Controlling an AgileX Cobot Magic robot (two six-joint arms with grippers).
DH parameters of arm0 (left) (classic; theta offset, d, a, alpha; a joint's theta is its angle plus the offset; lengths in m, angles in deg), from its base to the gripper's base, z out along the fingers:
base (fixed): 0 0 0 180
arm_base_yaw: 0 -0.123 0 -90
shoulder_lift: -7.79 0 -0.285 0
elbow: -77.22 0 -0.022 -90
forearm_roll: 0 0.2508 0 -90
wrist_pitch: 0 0 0.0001 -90
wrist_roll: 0 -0.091 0 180
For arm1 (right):
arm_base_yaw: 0 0.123 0 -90
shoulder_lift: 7.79 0 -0.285 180
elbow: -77.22 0 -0.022 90
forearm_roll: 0 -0.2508 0 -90
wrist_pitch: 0 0 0.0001 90
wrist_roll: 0 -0.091 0 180
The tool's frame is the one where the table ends.
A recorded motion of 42 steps. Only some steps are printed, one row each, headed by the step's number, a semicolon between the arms.
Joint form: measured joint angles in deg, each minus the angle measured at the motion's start. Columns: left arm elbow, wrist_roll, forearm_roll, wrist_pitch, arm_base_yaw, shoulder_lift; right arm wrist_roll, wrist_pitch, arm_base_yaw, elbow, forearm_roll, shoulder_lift.
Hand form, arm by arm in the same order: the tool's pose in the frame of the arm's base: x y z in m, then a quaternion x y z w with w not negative. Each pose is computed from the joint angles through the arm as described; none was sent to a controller.
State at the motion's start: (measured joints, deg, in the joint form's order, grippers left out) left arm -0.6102 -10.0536 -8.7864 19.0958 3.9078 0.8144; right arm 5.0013 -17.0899 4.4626 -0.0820 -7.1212 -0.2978
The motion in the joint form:
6: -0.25 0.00 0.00 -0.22 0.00 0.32; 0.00 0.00 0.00 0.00 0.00 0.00
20: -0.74 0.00 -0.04 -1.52 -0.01 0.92; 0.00 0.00 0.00 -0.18 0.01 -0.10
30: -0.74 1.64 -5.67 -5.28 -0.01 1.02; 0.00 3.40 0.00 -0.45 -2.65 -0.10
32: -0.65 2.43 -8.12 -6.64 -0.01 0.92; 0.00 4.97 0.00 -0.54 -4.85 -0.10
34: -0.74 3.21 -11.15 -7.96 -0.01 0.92; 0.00 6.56 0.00 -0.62 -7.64 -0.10
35: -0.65 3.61 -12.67 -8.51 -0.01 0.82; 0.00 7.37 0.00 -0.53 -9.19 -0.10
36: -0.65 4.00 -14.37 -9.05 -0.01 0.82; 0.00 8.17 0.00 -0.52 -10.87 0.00
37: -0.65 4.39 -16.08 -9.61 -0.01 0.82; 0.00 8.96 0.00 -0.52 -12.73 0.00
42: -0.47 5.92 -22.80 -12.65 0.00 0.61; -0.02 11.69 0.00 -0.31 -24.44 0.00
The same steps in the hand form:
6: 0.0526 -0.0081 0.1798 0.05390 0.78286 -0.03115 0.61907; 0.0538 0.0075 0.1862 -0.02946 0.77522 0.04862 0.62913
20: 0.0527 -0.0078 0.1795 0.05205 0.77536 -0.03044 0.62863; 0.0538 0.0075 0.1852 -0.02951 0.77566 0.04853 0.62859
30: 0.0536 -0.0091 0.1858 0.00811 0.75413 -0.07698 0.65215; 0.0548 0.0080 0.1891 -0.01286 0.75823 0.06609 0.64850
32: 0.0539 -0.0094 0.1885 -0.01170 0.74571 -0.09750 0.65899; 0.0552 0.0083 0.1911 0.00028 0.74948 0.08067 0.65709
34: 0.0541 -0.0097 0.1903 -0.03472 0.73704 -0.12168 0.66390; 0.0555 0.0086 0.1933 0.01702 0.74001 0.09894 0.66506
35: 0.0542 -0.0099 0.1917 -0.04624 0.73282 -0.13387 0.66552; 0.0556 0.0087 0.1952 0.02638 0.73417 0.10902 0.66963
36: 0.0543 -0.0100 0.1927 -0.05867 0.72827 -0.14715 0.66673; 0.0558 0.0088 0.1965 0.03665 0.72924 0.11972 0.67270
37: 0.0544 -0.0101 0.1937 -0.07125 0.72336 -0.16037 0.66780; 0.0559 0.0088 0.1978 0.04799 0.72357 0.13155 0.67590
42: 0.0548 -0.0092 0.1995 -0.12309 0.69733 -0.20986 0.67420; 0.0558 0.0089 0.2039 0.11742 0.69547 0.20571 0.67839

